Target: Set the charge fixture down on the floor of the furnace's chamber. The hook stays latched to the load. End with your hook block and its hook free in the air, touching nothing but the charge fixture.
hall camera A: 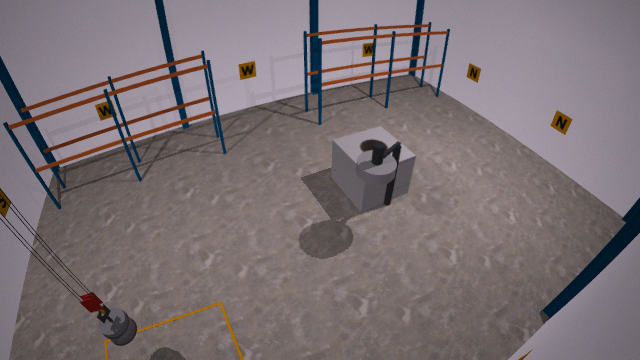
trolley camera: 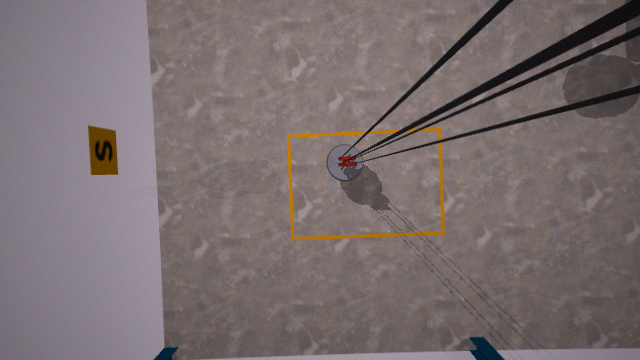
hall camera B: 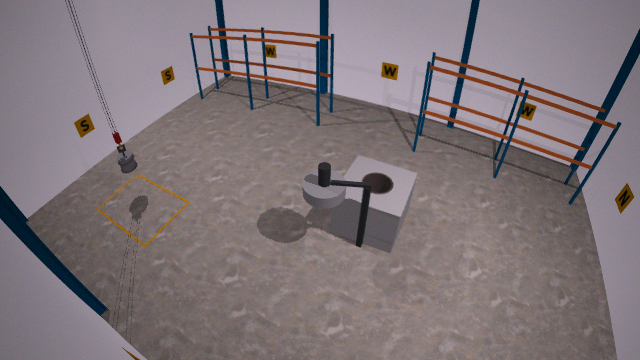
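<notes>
The charge fixture [hall camera A: 119, 327] [hall camera B: 127, 163] [trolley camera: 334, 162], a grey ribbed cylinder, hangs upright in the air. Its shadow lies apart from it, inside the marked rectangle in hall camera B. My hook [hall camera A: 103, 312] [hall camera B: 121, 146] under the red hook block [hall camera A: 91, 302] [hall camera B: 117, 137] [trolley camera: 347, 161] is shut on the fixture's top. The furnace [hall camera A: 345, 172] [hall camera B: 400, 176] is a pale box with a round opening [hall camera A: 370, 145] [hall camera B: 377, 183] in its top. Its round lid [hall camera A: 376, 171] [hall camera B: 324, 195] is swung aside from the opening. The chamber floor is hidden.
A dark post [hall camera A: 388, 194] [hall camera B: 363, 220] with an arm carries the lid beside the furnace. A yellow floor rectangle [hall camera A: 180, 317] [hall camera B: 163, 188] [trolley camera: 290, 187] lies below the fixture. Two racks stand along the W wall, one [hall camera A: 122, 135] [hall camera B: 318, 100] toward S, another [hall camera A: 320, 100] [hall camera B: 510, 134] toward N.
</notes>
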